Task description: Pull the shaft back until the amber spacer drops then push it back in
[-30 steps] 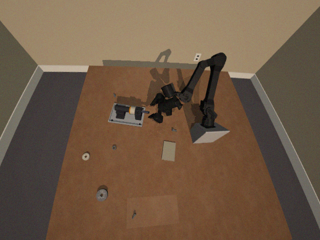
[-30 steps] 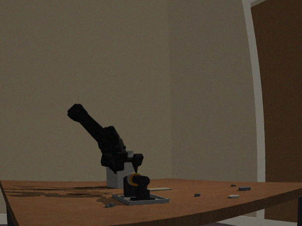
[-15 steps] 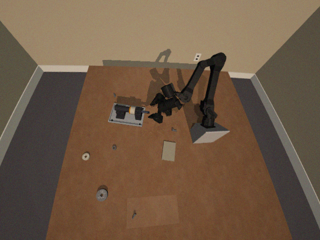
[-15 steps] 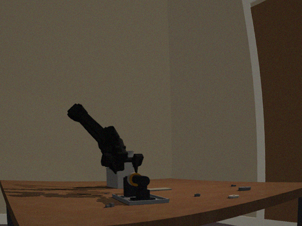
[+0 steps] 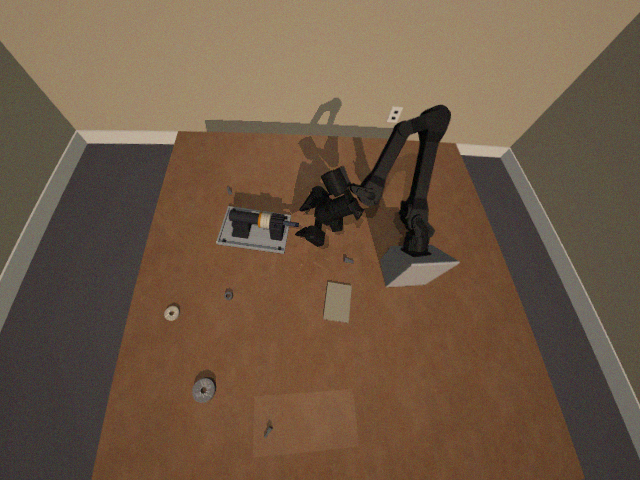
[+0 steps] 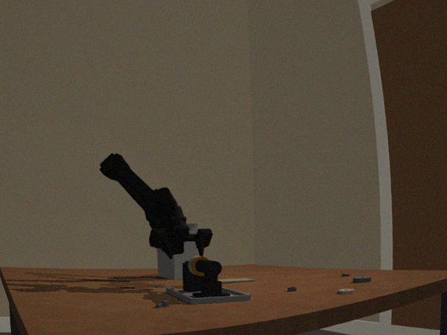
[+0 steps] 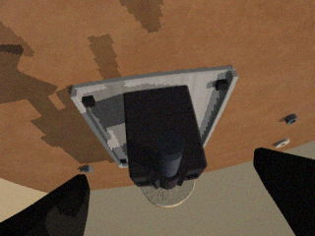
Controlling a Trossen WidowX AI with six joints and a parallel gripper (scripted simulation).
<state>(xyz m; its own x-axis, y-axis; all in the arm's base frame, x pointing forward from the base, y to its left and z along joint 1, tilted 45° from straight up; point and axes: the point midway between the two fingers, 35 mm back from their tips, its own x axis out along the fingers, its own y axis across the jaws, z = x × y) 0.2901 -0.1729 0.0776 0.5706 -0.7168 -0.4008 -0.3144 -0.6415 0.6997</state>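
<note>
The thin shaft lies 80 mm ahead of my gripper tip, 20 mm to the right of it and 20 mm below it. The rest, counted from my gripper tip: amber spacer 120 mm ahead, 40 mm to the right, 20 mm below; flat pale plate 260 mm to the left, 90 mm below, 90 mm behind; pale spacer 100 mm ahead, 30 mm to the right, 20 mm below.
</note>
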